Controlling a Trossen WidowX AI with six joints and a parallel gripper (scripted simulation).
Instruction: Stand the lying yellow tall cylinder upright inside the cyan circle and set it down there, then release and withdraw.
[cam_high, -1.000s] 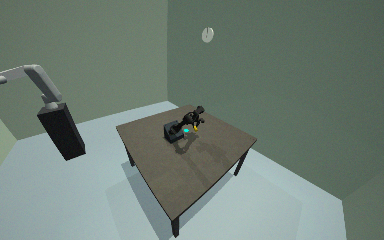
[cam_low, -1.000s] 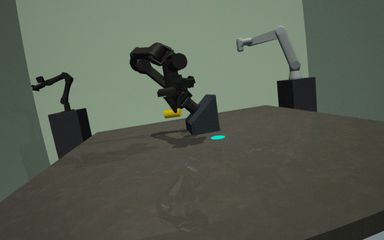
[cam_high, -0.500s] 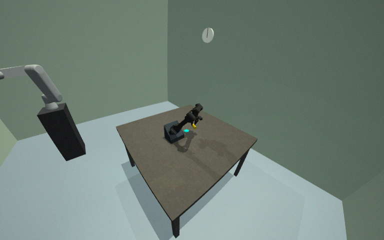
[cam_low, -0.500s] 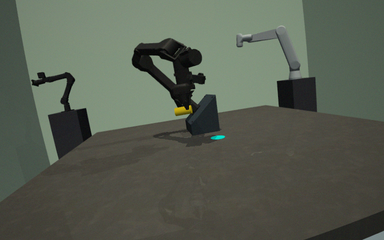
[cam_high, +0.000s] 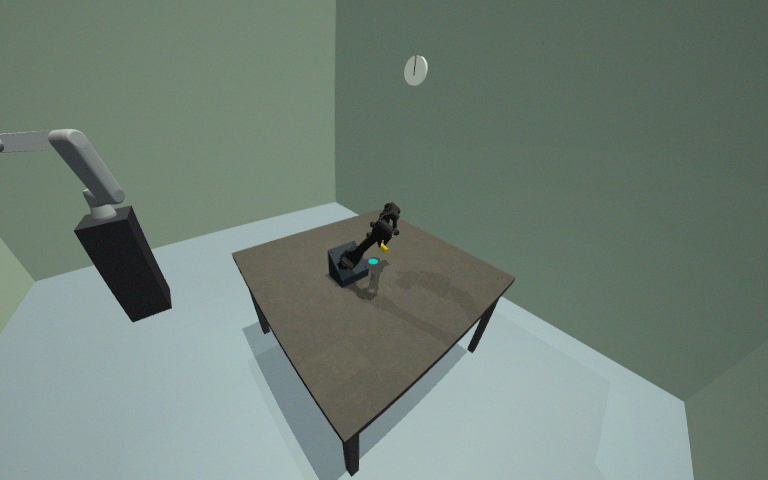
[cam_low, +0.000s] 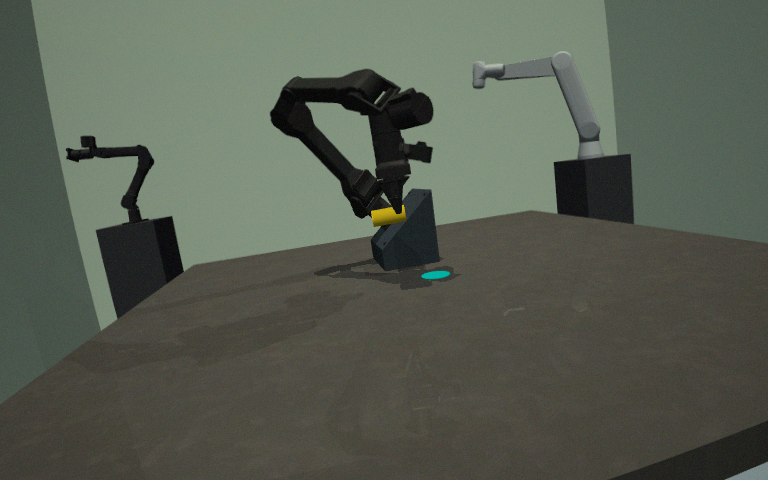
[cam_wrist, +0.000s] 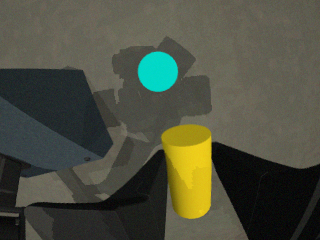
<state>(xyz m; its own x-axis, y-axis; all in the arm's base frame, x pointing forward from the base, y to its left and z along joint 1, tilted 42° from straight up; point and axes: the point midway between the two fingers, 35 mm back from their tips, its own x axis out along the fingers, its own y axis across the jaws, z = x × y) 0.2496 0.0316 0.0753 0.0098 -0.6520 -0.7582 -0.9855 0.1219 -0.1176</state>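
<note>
My gripper tip is now 140 mm above the cyan circle, 60 mm to the right of it and 10 mm past it. From my gripper tip the other things lie so: yellow tall cylinder (20 mm to the right).
</note>
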